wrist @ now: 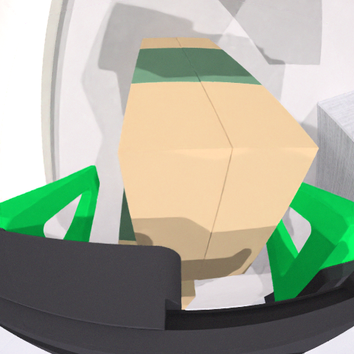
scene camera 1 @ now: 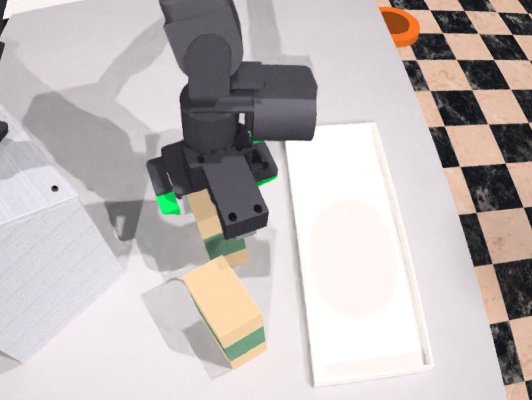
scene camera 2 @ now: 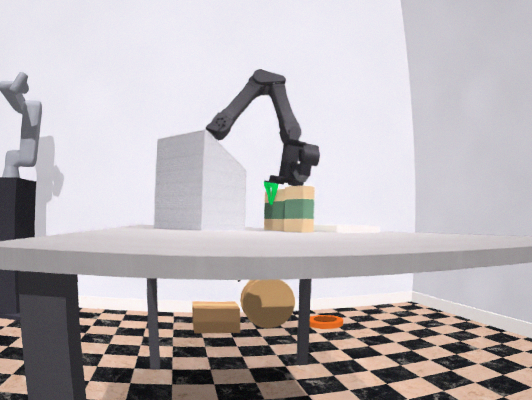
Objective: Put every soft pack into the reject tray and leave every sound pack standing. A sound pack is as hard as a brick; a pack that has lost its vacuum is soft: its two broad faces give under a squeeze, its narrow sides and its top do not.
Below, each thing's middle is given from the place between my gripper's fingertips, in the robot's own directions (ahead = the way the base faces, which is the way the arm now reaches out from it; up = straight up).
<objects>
Right now my hand is 19 cm short of the white reject tray (scene camera 1: 365, 320), 1 cm to the left of it and 7 cm above it.
</objects>
